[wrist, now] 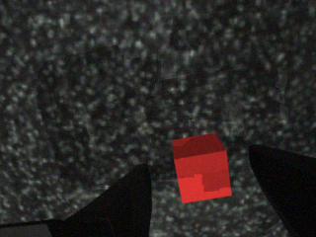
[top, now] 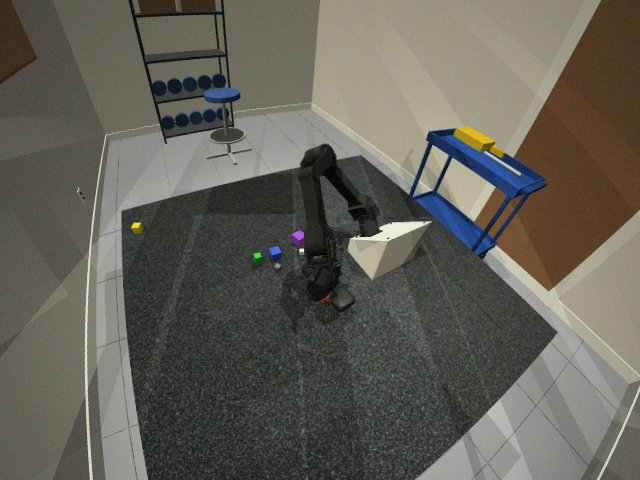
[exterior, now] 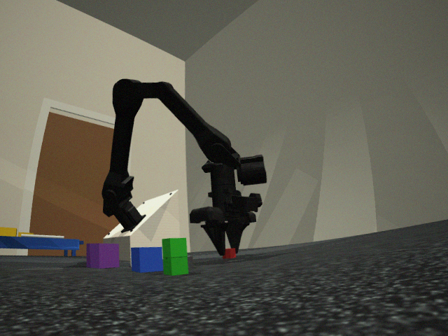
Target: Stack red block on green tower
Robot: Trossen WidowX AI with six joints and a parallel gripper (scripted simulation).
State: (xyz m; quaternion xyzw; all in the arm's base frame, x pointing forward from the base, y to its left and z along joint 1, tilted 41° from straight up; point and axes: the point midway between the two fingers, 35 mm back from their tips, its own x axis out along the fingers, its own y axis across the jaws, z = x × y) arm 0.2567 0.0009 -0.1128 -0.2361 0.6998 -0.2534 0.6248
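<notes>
Now: gripper tip 24 cm to the left of the blue block, 3 cm short of it and 1 cm below it. Round my gripper tip: purple block: 26 cm to the right, 8 cm behind, 1 cm above; then yellow block: 67 cm to the right, 43 cm ahead, 1 cm above; then red block: right at my gripper tip.
</notes>
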